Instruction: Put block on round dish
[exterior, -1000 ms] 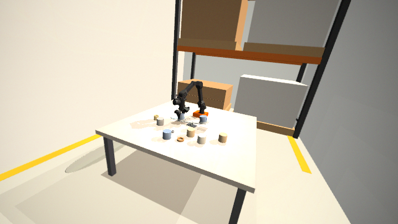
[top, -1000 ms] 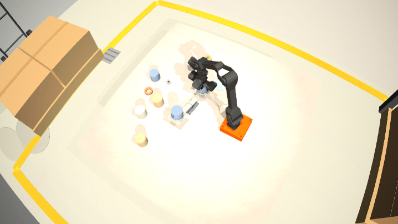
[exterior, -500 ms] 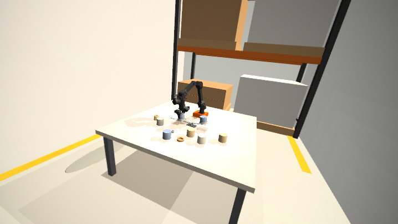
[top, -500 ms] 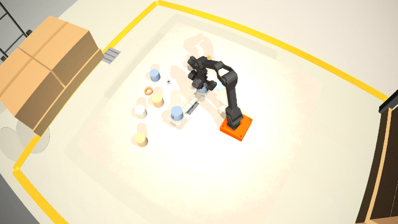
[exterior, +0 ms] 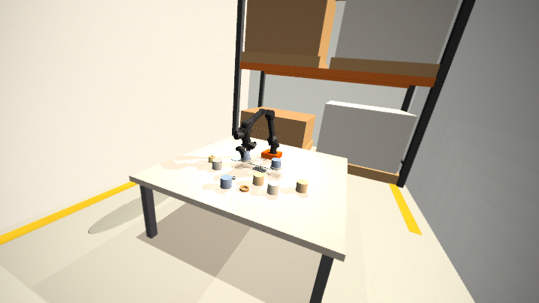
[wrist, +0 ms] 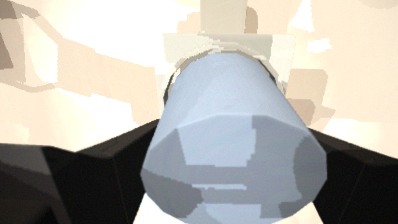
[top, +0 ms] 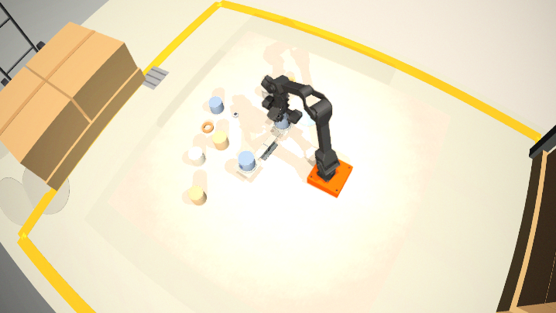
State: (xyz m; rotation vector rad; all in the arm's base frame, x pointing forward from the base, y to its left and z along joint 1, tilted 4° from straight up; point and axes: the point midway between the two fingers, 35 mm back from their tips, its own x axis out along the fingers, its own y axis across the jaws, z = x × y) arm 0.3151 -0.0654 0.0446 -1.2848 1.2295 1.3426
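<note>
My gripper tip is now 5 cm past the pale blue round dish, 12 cm to the left of it and 7 cm above it. The rest, counted from my gripper tip: balance (2 cm behind, 14 cm to the left, 3 cm below); small nut (23 cm ahead, 10 cm to the left, 6 cm below); pale grey block (1 cm below).
</note>
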